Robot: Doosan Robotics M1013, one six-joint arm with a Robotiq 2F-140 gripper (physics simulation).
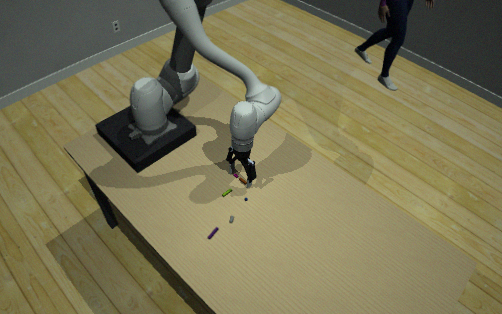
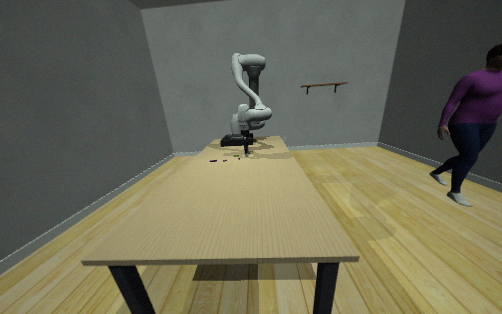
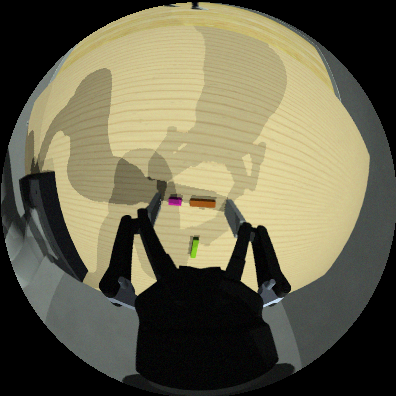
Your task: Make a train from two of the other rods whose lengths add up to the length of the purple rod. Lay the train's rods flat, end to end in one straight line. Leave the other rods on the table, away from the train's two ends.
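Where they show: gripper, fingertip midpoint: [image 1: 240,179] [image 2: 246,154] [image 3: 193,203]; arm's base, link origin: [image 1: 152,128] [image 2: 238,137] [image 3: 39,228].
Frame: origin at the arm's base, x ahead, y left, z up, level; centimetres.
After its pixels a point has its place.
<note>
My gripper [image 1: 241,178] {z -5.9, x 49.7, y 12.1 cm} [image 2: 246,154] {z -5.9, x 49.7, y 12.1 cm} [image 3: 193,203] {z -5.9, x 49.7, y 12.1 cm} is open, its fingertips low over the table. A short magenta rod [image 1: 235,175] {z -5.8, x 46.7, y 11.9 cm} [image 3: 175,201] {z -5.6, x 46.9, y 12.3 cm} and a longer orange rod [image 1: 243,181] {z -5.9, x 51.7, y 12.1 cm} [image 3: 202,203] {z -5.6, x 51.1, y 12.4 cm} lie between the spread fingers, nearly in one line with a small gap between them. The fingers stand beyond their outer ends. A lime green rod [image 1: 227,192] {z -5.9, x 51.1, y 2.5 cm} [image 2: 236,156] {z -5.8, x 51.4, y 2.8 cm} [image 3: 194,247] {z -5.6, x 50.9, y 3.0 cm} lies apart to one side. A small blue piece [image 1: 246,199] {z -5.9, x 59.7, y 5.9 cm} [image 2: 239,158] {z -5.9, x 59.6, y 6.4 cm}, a short grey rod [image 1: 231,219] {z -5.6, x 62.5, y -6.1 cm} [image 2: 225,160] {z -6.0, x 62.6, y -5.2 cm} and the purple rod [image 1: 213,233] {z -5.8, x 62.1, y -16.0 cm} [image 2: 213,161] {z -6.5, x 62.3, y -15.7 cm} lie farther from the arm's base.
The arm's black base [image 1: 146,145] {z 0.1, x 7.8, y -9.3 cm} [image 2: 230,142] {z -2.4, x 13.7, y -8.3 cm} stands at one end of the wooden table [image 1: 325,240] {z -6.6, x 96.8, y 14.9 cm} [image 2: 225,215] {z -6.6, x 131.4, y 7.6 cm}. Shadows of the arm fall around the gripper. A person [image 1: 395,30] [image 2: 472,105] is on the floor beyond the table's side.
</note>
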